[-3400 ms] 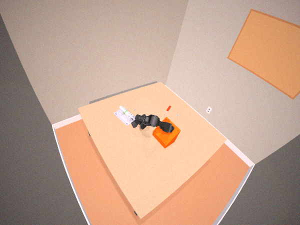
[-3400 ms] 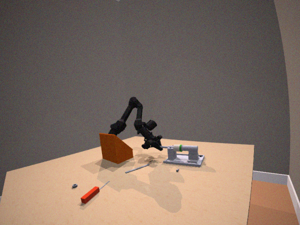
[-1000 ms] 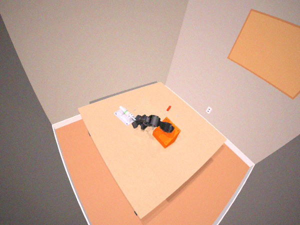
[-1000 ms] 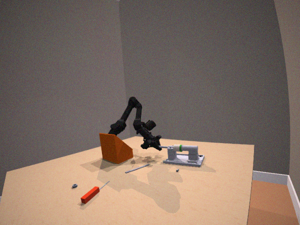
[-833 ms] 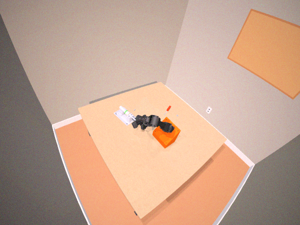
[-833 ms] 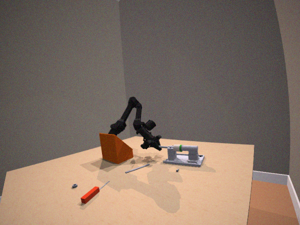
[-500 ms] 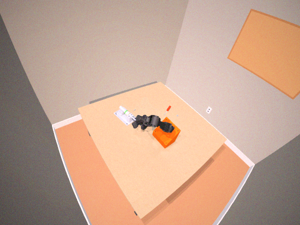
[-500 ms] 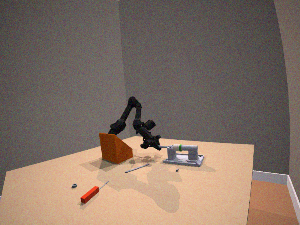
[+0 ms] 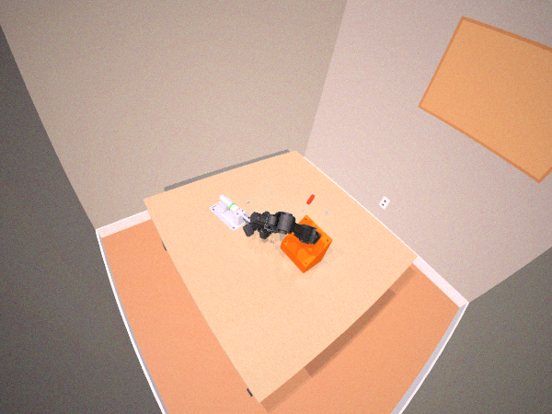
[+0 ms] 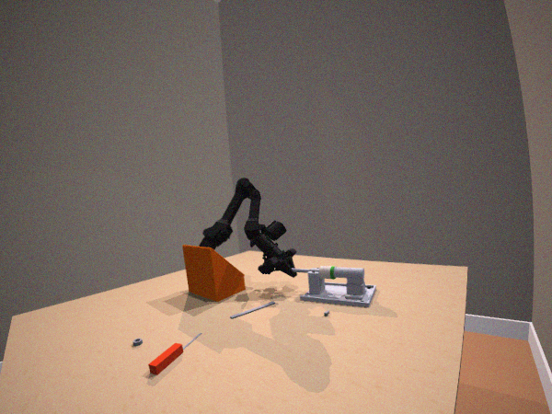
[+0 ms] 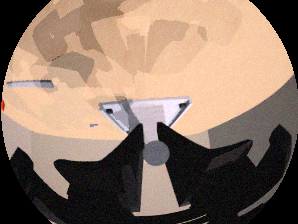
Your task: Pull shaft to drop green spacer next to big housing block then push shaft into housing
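Right now the horizontal shaft is 50 mm ahead of my gripper tip and 20 mm above it. Also, from my gripper tip: green spacer 150 mm ahead, 20 mm above, 10 mm to the left; small bolt 180 mm ahead, 130 mm to the right, 50 mm below; white spacer 140 mm ahead, 20 mm above, 10 mm to the left.
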